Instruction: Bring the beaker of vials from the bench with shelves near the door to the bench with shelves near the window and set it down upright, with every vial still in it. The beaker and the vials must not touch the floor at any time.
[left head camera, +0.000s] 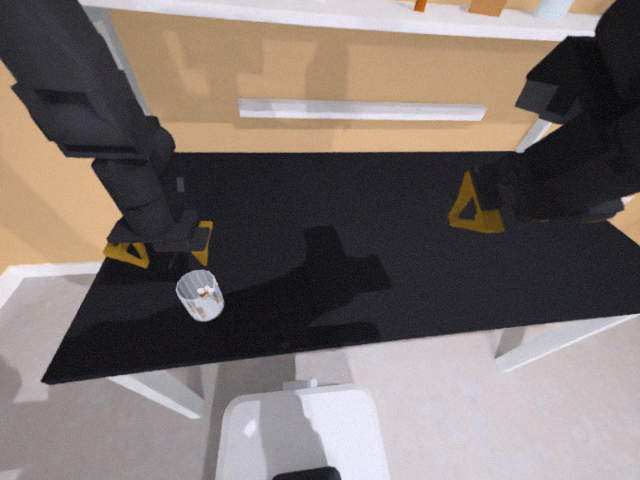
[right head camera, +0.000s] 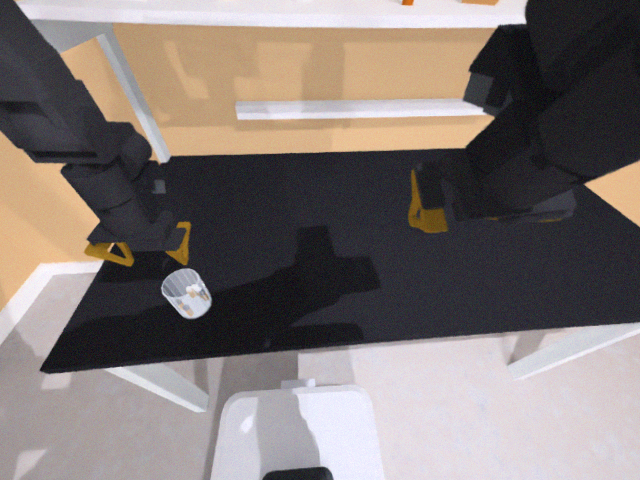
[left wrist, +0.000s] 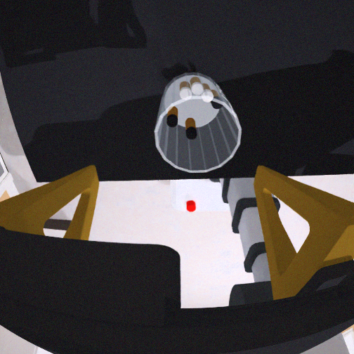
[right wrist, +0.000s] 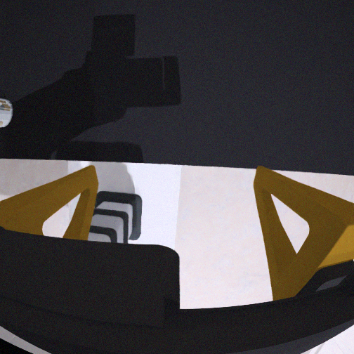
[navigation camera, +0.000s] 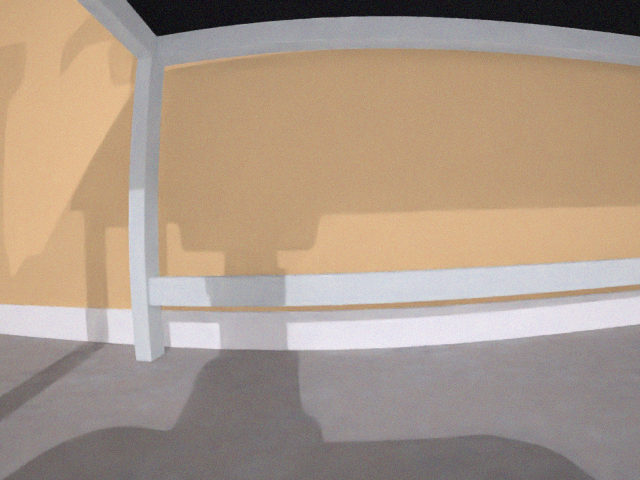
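Note:
The clear beaker (left head camera: 200, 296) (right head camera: 187, 293) (left wrist: 198, 122) stands upright on the black bench top (left head camera: 248, 206) (right head camera: 242, 206), near its left end. Several brown vials with white or black caps are inside it. The beaker's edge (right wrist: 4, 113) also shows at the left of the right wrist view. My left gripper (left head camera: 177, 258) (right head camera: 159, 257) (left wrist: 176, 173) is open and empty. It hangs above the bench, behind the beaker in the head views, and the beaker is not between its fingers. My right gripper (right wrist: 175, 174) is open and empty, farther to the right above the bench.
A white shelf (left head camera: 330, 18) (right head camera: 320, 18) with an orange item and other things runs along the wall above the bench. A white rail (left head camera: 361, 111) is on the wall. My white base (left head camera: 305, 428) stands at the bench's front edge. White bench legs (left head camera: 160, 395) (navigation camera: 145, 206) reach the floor.

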